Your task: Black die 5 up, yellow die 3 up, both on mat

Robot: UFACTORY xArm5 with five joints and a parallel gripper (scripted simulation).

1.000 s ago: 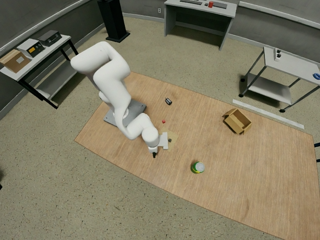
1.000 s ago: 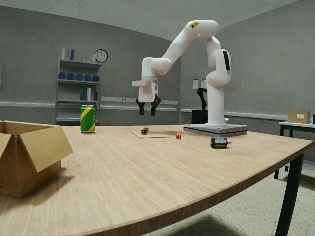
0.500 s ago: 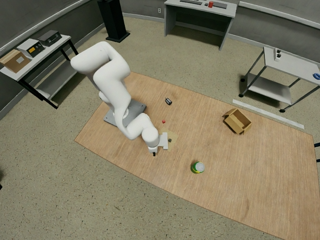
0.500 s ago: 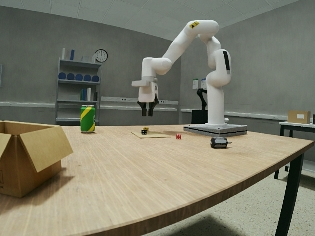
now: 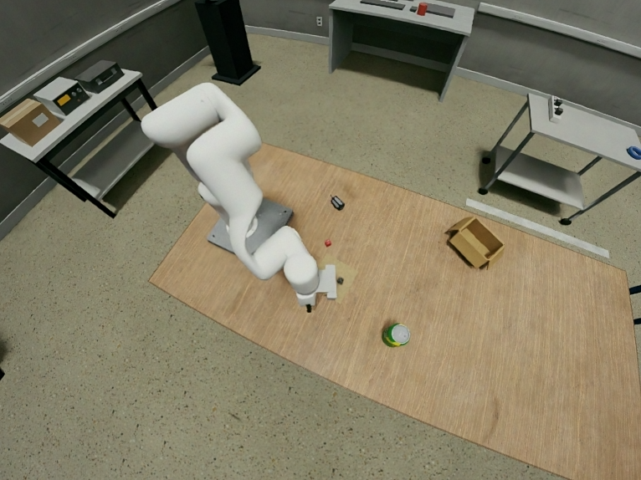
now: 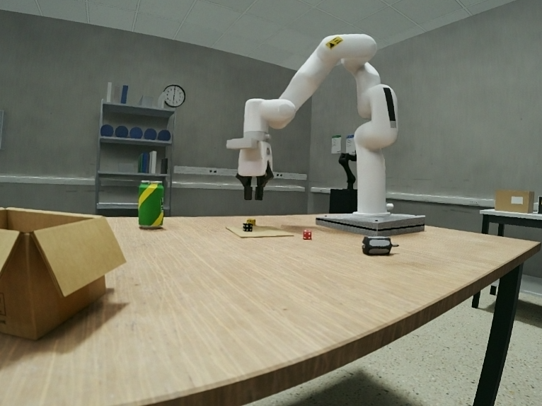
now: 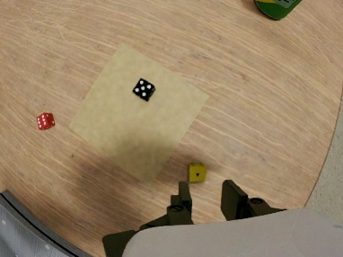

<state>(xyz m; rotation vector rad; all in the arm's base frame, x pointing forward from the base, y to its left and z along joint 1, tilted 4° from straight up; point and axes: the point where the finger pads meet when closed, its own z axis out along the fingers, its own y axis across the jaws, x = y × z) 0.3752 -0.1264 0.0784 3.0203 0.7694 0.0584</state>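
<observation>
The yellow die is 9 cm below my hand. Also, from my hand: black die: 11 cm to the left, 8 cm below, 6 cm ahead; tan mat: 11 cm to the left, 10 cm below, 3 cm ahead; red die: 22 cm to the left, 9 cm below, 4 cm behind.
</observation>
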